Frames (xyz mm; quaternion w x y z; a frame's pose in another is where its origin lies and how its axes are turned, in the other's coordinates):
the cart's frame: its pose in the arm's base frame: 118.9 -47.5 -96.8 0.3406 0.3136 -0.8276 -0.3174
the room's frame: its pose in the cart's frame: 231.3 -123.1 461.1 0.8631 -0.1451 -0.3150 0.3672
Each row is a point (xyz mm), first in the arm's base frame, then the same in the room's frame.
Working: the arm's base frame: its pose in the room's frame: -78.1 464.6 -200.8 0.1953 0.1826 0.8907 0.3677

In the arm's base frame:
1: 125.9 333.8 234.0
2: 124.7 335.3 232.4
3: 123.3 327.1 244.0
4: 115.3 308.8 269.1
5: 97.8 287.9 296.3
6: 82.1 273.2 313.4
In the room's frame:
1: -12.5 881.4 -138.0
2: -12.0 880.9 -135.6
3: -6.7 881.6 -148.9
4: 8.9 880.4 -176.9
5: 33.2 874.2 -206.1
6: 52.3 867.1 -224.6

